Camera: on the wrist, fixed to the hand. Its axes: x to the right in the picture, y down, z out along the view.
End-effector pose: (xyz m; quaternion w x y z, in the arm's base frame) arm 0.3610 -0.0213 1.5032 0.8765 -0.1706 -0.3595 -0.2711
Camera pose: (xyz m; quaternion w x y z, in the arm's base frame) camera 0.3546 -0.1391 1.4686 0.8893 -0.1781 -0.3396 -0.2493
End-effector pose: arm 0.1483 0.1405 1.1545 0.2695 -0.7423 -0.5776 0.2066
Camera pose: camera 0.1299 0.1577 1.2748 0.2714 -0.7624 -0.5520 0.2010
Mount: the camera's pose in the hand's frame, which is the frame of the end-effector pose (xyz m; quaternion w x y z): 0.0127 -0.0938 -0.0784 0.9995 -0.0020 0.0163 0.0287
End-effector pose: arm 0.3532 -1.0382 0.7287 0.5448 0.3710 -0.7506 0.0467
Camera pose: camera 0.4699 -1.0750 0.7397 0.5561 0.3474 -0.7520 0.0669
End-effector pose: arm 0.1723 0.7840 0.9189 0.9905 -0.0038 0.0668 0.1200
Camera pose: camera 0.1966 0.6941 0.8387 0.9854 -0.0058 0.0828 0.1484
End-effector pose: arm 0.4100 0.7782 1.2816 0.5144 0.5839 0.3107 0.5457
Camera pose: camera 0.3563 0.8365 1.1877 0.4946 0.5826 0.3011 0.5703
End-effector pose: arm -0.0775 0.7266 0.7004 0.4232 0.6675 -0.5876 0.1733
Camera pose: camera 0.0339 0.7742 0.7214 0.4289 0.6466 -0.5999 0.1951
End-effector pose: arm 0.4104 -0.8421 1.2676 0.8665 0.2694 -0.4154 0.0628
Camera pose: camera 0.5036 -0.8823 1.1983 0.8716 0.2546 -0.4089 0.0912
